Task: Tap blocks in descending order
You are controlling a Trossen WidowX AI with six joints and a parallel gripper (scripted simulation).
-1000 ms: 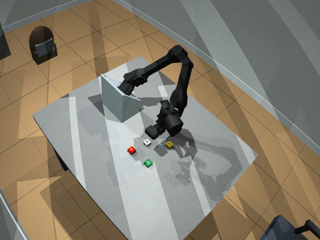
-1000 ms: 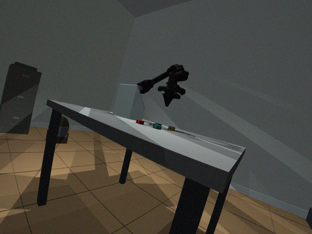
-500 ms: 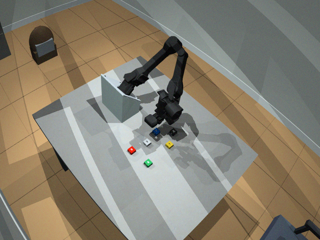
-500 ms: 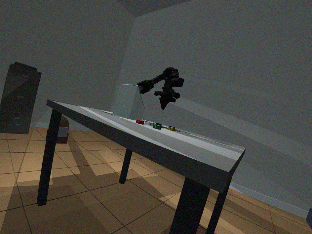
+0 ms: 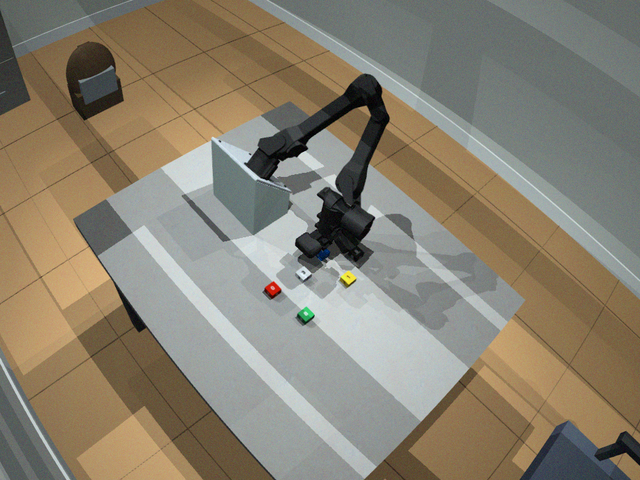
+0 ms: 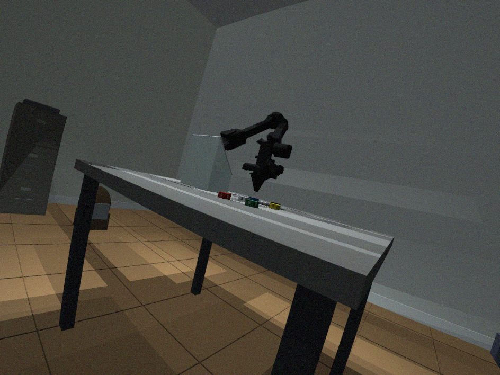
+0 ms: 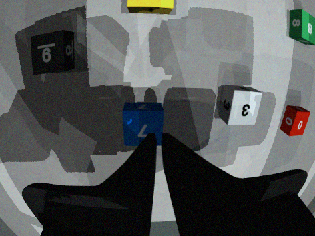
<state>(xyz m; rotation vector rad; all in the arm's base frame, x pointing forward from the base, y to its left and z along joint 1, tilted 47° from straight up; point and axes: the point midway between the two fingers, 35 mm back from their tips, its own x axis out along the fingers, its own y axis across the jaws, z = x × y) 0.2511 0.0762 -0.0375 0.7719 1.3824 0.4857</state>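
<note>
My gripper tip is now 10 mm past the blue block, 10 mm to the right of it and 40 mm above it. From my gripper tip the other things lie so: black block: 70 mm ahead, 80 mm to the left, 40 mm below; white block: 80 mm to the right, 40 mm below; yellow block: 100 mm ahead, 10 mm to the right, 40 mm below.
</note>
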